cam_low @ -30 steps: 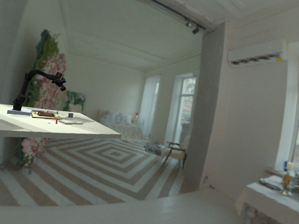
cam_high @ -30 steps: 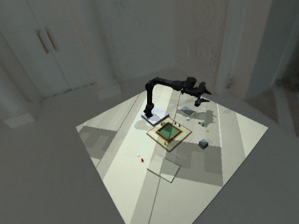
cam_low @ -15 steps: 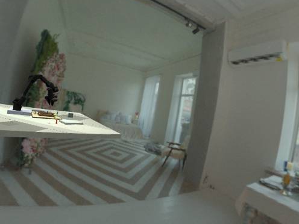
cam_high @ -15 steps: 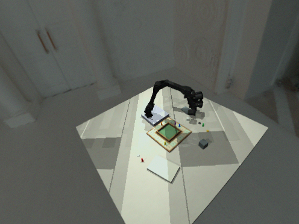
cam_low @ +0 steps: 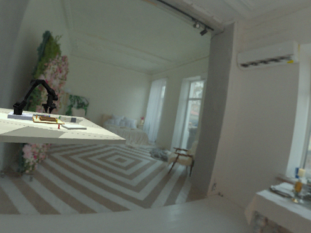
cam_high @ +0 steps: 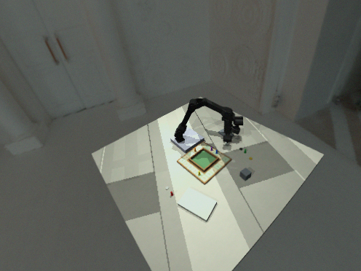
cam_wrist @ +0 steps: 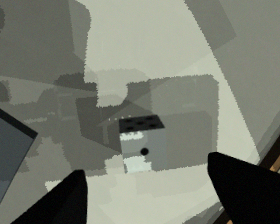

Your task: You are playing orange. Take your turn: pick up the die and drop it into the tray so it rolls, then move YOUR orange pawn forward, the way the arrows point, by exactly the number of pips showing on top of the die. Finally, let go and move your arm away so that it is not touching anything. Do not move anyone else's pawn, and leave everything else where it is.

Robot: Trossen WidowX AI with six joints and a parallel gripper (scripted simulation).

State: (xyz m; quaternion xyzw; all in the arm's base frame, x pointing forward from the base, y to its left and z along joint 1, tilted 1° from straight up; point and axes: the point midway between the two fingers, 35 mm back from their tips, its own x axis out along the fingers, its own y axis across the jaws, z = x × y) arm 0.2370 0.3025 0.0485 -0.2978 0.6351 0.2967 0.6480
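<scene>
The white die is 4 cm below my gripper tip. Round my gripper tip: blue pawn: 13 cm to the right, 4 cm ahead, 2 cm below; then small grey plate: 11 cm behind, 7 cm to the left, 5 cm below; then purple pawn: 14 cm to the right, 2 cm below, 1 cm behind.
</scene>
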